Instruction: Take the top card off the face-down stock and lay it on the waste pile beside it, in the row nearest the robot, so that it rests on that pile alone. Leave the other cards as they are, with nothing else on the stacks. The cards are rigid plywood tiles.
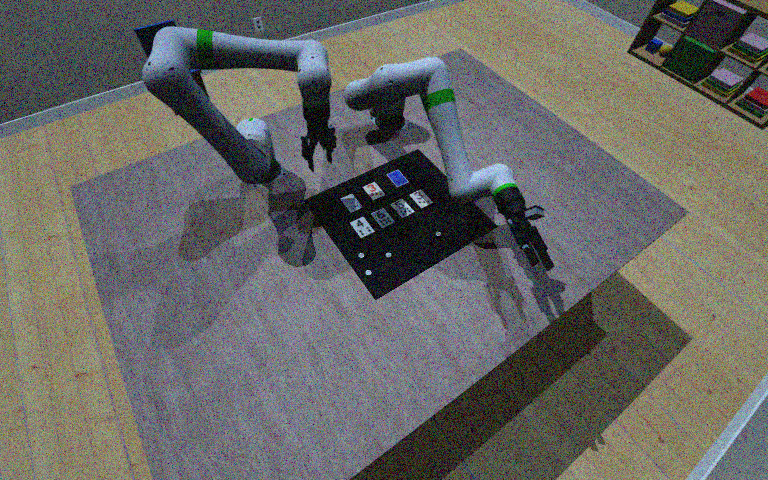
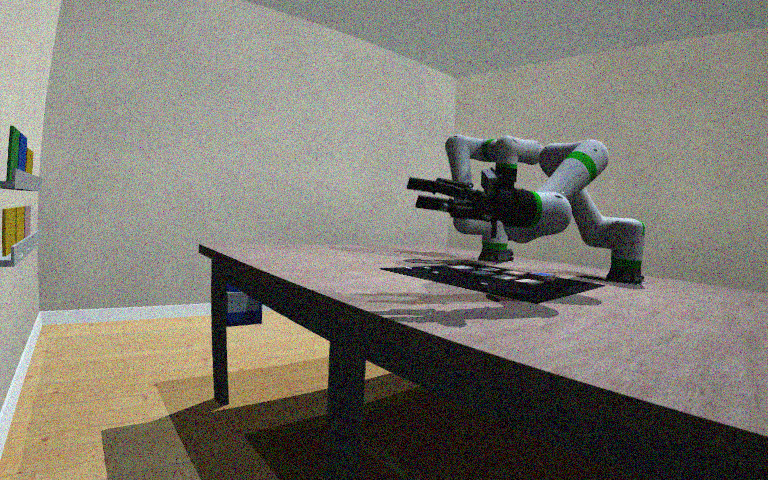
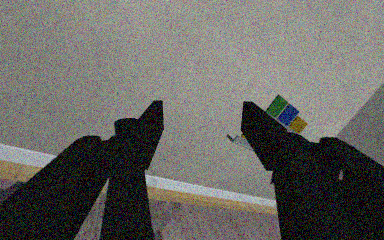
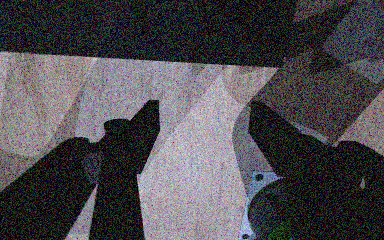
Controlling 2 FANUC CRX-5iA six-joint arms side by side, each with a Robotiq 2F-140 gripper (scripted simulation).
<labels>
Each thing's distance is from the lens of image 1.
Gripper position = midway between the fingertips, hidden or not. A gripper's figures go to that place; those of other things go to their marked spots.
left gripper (image 1: 543,266): 1.24 m
black mat (image 1: 414,247): 1.45 m
</labels>
